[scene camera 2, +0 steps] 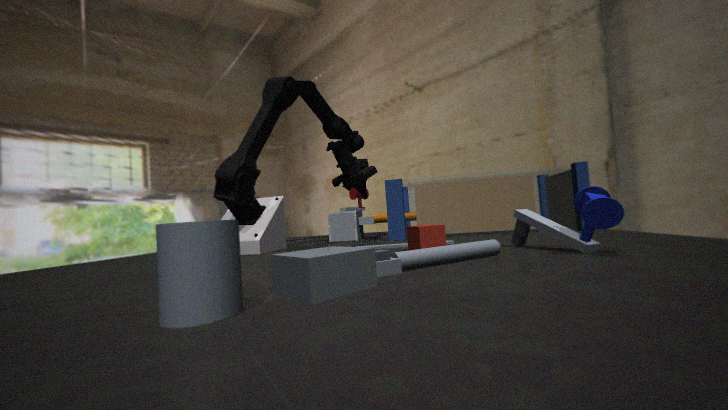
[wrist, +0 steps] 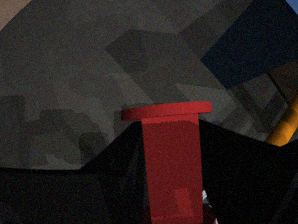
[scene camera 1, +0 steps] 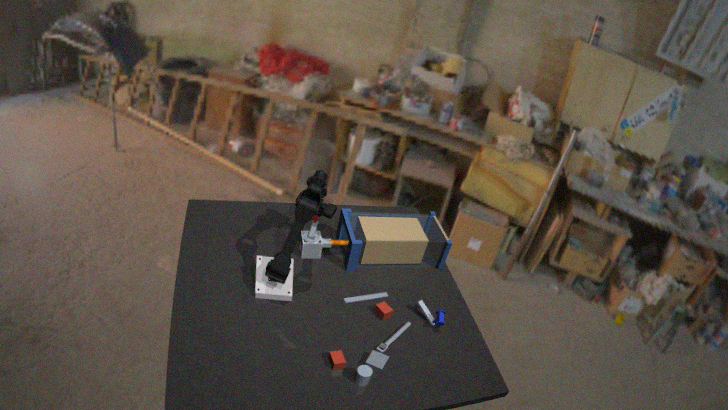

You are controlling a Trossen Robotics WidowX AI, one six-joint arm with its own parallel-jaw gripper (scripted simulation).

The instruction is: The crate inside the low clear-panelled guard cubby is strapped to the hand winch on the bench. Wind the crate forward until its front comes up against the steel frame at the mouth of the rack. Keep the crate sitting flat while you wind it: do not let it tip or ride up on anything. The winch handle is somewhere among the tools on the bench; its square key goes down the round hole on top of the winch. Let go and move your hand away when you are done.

Path:
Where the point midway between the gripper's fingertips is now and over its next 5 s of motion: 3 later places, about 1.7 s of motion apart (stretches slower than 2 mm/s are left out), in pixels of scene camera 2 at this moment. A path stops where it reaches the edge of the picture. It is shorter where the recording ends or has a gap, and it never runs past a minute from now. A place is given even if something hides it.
My gripper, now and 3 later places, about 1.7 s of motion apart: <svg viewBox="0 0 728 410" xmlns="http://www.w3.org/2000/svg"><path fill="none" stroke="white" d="M363 198L339 200L323 200L318 199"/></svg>

